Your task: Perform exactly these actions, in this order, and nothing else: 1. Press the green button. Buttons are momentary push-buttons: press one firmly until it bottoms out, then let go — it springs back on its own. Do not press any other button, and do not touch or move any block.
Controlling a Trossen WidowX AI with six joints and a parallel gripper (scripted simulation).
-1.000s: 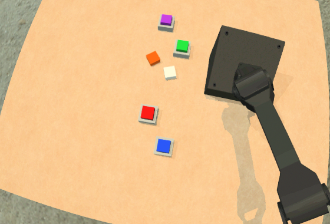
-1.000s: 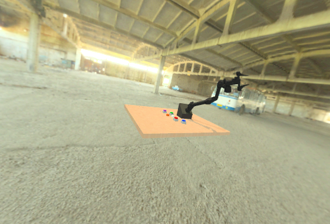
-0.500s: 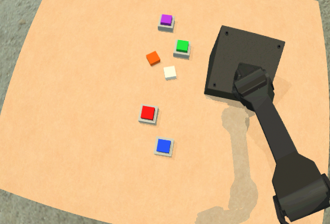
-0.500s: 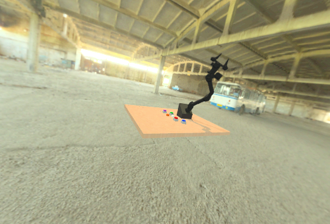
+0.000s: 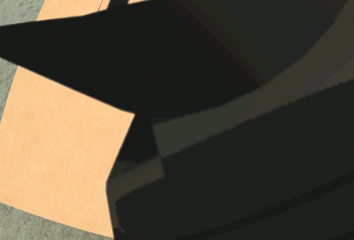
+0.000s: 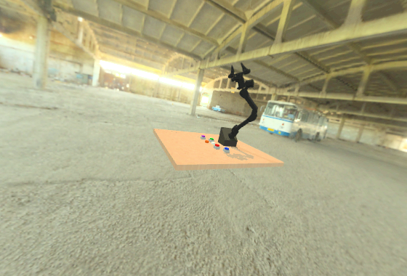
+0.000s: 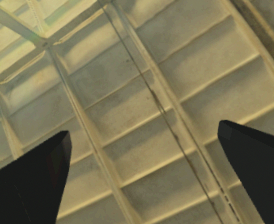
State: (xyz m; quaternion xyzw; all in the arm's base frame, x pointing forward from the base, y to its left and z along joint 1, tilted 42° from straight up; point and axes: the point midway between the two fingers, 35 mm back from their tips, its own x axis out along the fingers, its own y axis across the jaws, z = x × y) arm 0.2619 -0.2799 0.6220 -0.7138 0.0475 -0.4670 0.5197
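The green button lies 75 cm below my gripper tip, 29 cm to the right of it and 11 cm behind it. Also, from my gripper tip: red button 75 cm below, 8 cm to the right, 5 cm behind; blue button 75 cm below, 11 cm behind; white block 77 cm below, 21 cm to the right, 9 cm behind.
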